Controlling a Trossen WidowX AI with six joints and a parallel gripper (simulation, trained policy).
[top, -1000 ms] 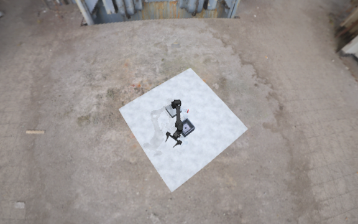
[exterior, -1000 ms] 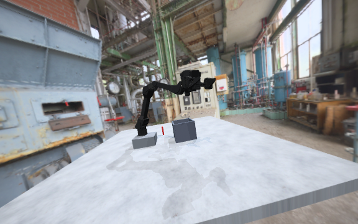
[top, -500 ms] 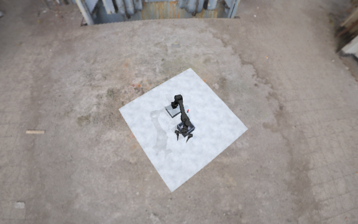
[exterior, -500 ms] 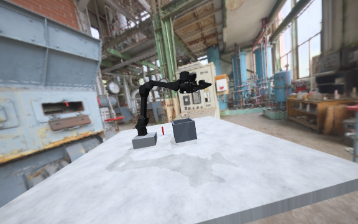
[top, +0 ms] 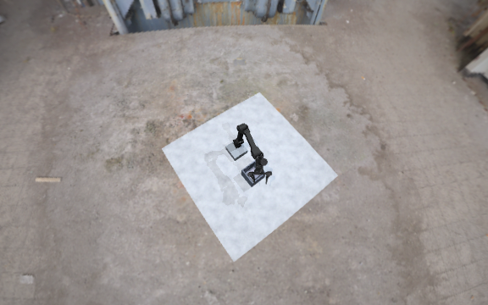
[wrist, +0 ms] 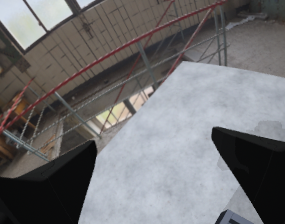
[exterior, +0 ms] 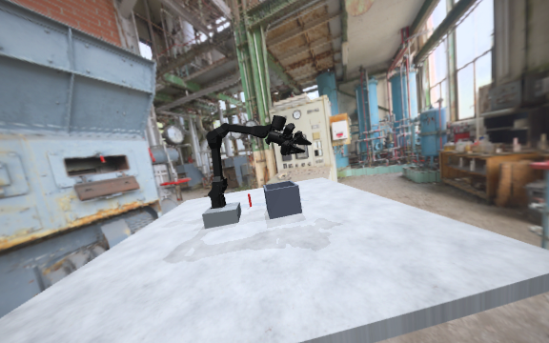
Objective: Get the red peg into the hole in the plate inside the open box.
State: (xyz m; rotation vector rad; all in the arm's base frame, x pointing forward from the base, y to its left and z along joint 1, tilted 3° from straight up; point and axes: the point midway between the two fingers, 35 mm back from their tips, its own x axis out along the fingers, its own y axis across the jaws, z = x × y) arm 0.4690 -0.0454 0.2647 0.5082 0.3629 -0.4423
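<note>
Now: the red peg 37 cm behind my gripper tip, 27 cm below it and 18 cm to the left of it. From my gripper tip the other things lie so: pale plate (26 cm below, 16 cm behind, 4 cm to the left).
</note>
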